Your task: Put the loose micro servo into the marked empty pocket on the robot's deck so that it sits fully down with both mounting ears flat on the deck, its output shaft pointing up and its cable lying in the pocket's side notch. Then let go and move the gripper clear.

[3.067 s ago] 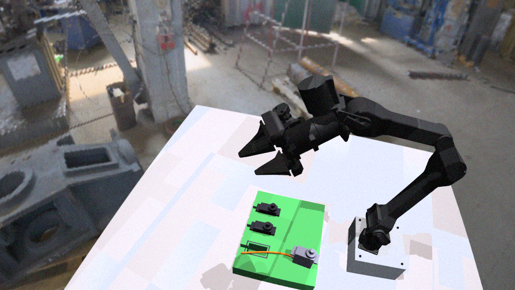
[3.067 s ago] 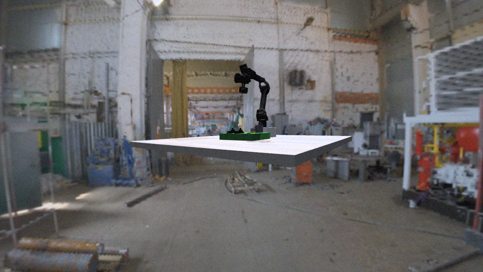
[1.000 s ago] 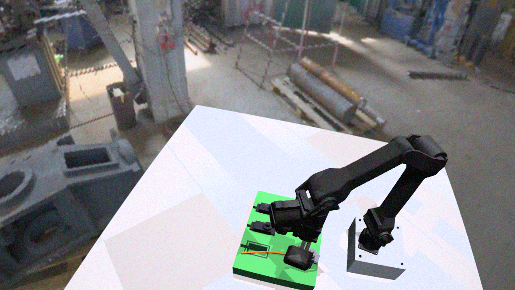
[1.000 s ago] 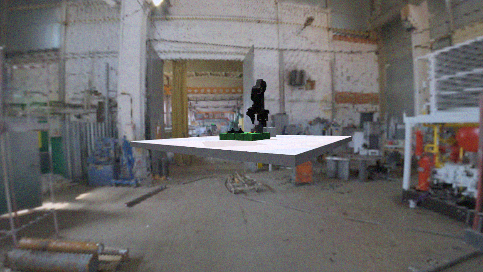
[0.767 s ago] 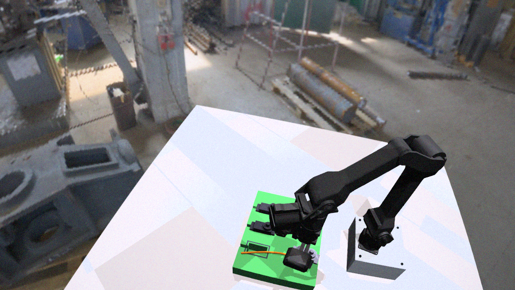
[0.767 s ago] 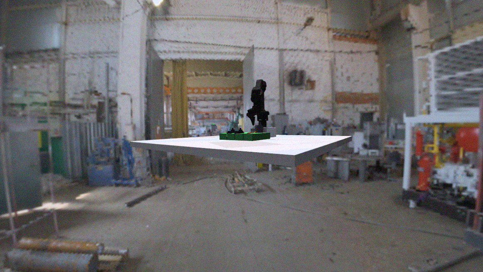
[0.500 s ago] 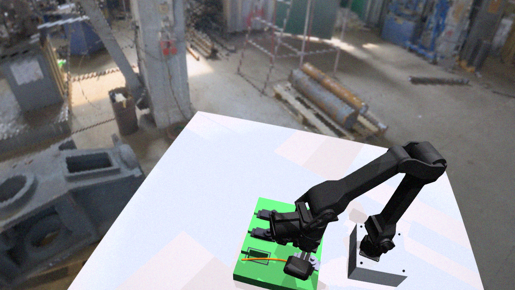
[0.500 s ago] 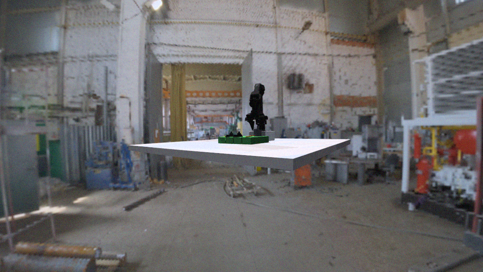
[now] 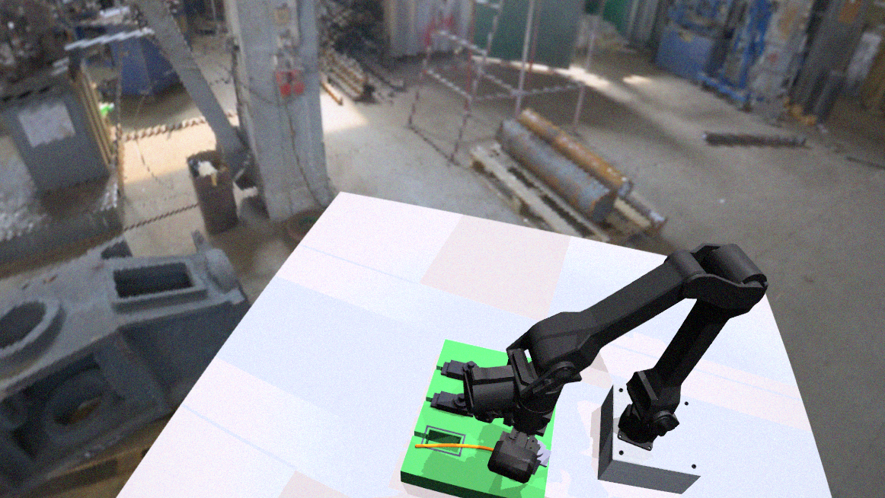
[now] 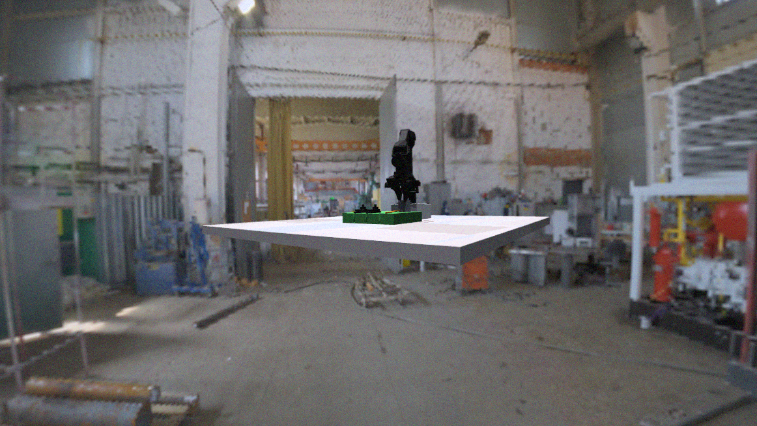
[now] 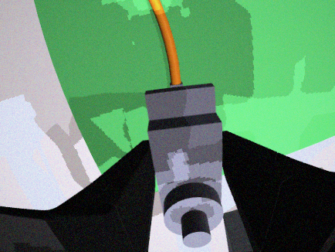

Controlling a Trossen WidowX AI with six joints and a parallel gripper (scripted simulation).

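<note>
Right now my gripper tip is 7 cm to the left of the green deck, 7 cm above it and 3 cm short of it.
</note>
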